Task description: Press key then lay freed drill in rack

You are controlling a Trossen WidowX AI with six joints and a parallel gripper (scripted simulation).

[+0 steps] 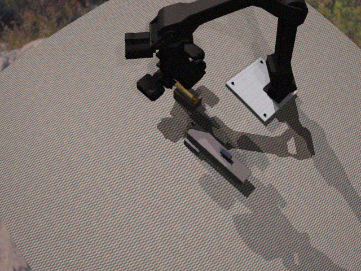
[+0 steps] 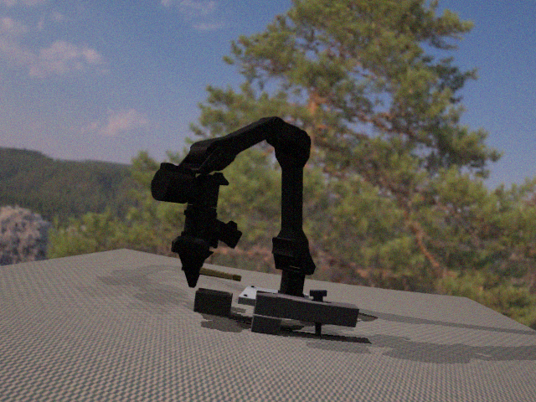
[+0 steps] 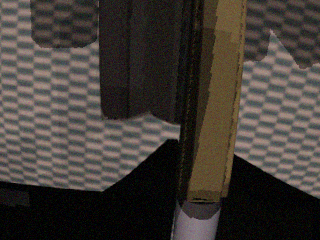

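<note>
Right now the yellow drill is 4 cm to the left of my gripper tip and 3 cm above it. The rest, counted from my gripper tip: dark key: 24 cm to the left, 4 cm ahead; then dark grey block: 21 cm to the left, 4 cm ahead, 1 cm below.
</note>
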